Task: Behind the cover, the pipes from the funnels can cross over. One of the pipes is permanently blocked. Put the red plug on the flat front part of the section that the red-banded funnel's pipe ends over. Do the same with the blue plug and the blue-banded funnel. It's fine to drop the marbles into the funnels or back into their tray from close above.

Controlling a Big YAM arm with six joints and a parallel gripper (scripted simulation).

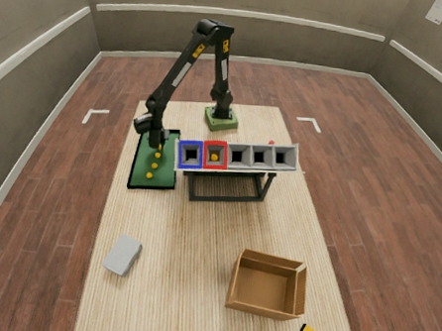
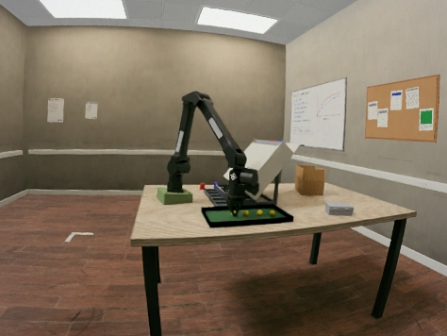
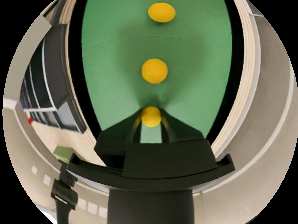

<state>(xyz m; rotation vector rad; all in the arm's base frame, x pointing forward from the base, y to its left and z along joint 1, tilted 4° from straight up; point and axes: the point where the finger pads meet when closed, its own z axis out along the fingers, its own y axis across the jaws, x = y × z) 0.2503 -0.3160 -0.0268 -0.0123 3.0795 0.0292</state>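
Now: hand 6 cm short of the green marble tray, 1 cm to the left of it and 1 cm above it. Also, from my hand: yellow level: 82 cm ahead, 58 cm to the left, 1 cm below; white cover: 17 cm ahead, 32 cm to the left, 19 cm above; grey block: 55 cm ahead, 6 cm to the right, 1 cm above.
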